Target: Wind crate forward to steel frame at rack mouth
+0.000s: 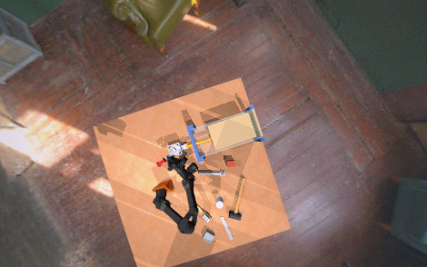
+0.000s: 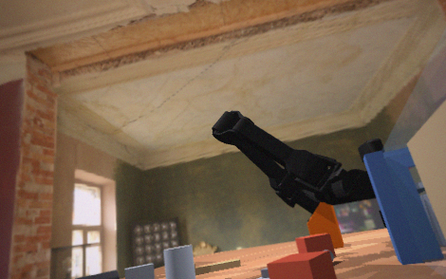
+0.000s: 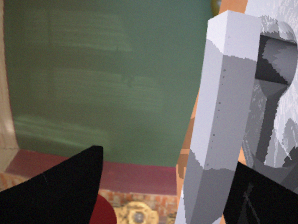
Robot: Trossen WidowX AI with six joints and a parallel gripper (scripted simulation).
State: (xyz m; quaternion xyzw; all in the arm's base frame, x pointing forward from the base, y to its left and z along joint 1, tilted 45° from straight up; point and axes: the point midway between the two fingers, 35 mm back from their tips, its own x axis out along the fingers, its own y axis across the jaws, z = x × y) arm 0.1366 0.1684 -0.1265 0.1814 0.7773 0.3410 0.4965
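My gripper tip is 10 mm past the winch handle, 10 mm to the left of it and 10 mm above it. Round my gripper tip: grey hand winch (30 mm ahead, 10 mm to the left, 100 mm below); then red knob (40 mm behind, 30 mm to the right, 20 mm above); then clear-panelled guard cubby (450 mm ahead, 40 mm to the left, 10 mm below).
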